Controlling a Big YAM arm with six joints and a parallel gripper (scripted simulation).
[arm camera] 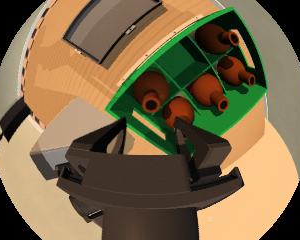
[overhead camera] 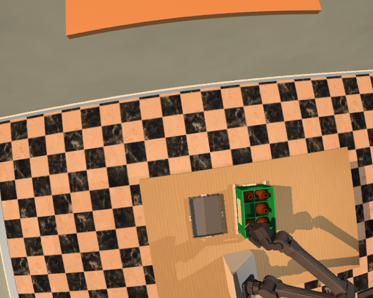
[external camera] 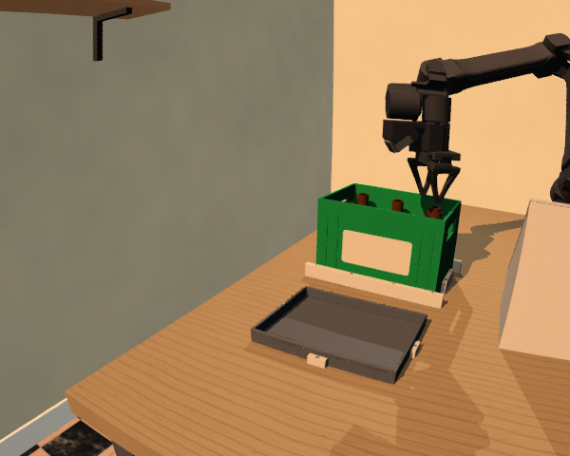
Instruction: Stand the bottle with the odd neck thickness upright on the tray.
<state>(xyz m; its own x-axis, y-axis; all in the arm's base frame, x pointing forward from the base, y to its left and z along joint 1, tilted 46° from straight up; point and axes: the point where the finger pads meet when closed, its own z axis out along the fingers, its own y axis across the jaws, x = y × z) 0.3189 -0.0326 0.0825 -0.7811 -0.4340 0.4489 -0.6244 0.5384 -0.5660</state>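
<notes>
Now: hand 90 mm short of the green crate, 50 mm to the left of it and 130 mm above it. From my hand the other things lie so: dark grey tray 90 mm ahead, 230 mm to the left, 200 mm below.
</notes>
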